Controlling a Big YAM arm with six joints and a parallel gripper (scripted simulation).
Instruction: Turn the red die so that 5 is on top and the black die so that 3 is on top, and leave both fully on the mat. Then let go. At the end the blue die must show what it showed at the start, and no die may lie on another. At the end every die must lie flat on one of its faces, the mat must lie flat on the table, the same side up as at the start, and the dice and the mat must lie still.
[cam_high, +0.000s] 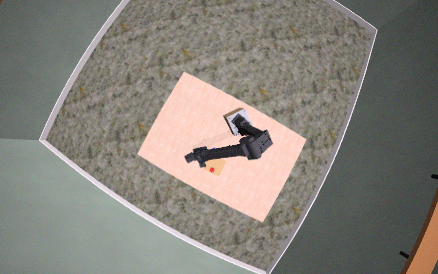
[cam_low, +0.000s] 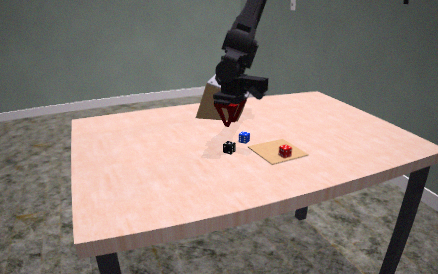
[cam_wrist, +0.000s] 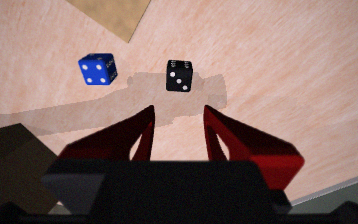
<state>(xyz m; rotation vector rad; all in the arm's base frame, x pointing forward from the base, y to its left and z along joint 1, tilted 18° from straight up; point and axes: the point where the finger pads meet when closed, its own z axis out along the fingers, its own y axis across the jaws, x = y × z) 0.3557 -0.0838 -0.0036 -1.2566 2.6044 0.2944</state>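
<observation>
My gripper is now 80 mm above the black die. Also, from my hand: red die 160 mm to the left, 80 mm below, 60 mm ahead; blue die 80 mm below, 70 mm to the left, 70 mm behind; tan mat 150 mm to the left, 100 mm below, 20 mm ahead.
</observation>
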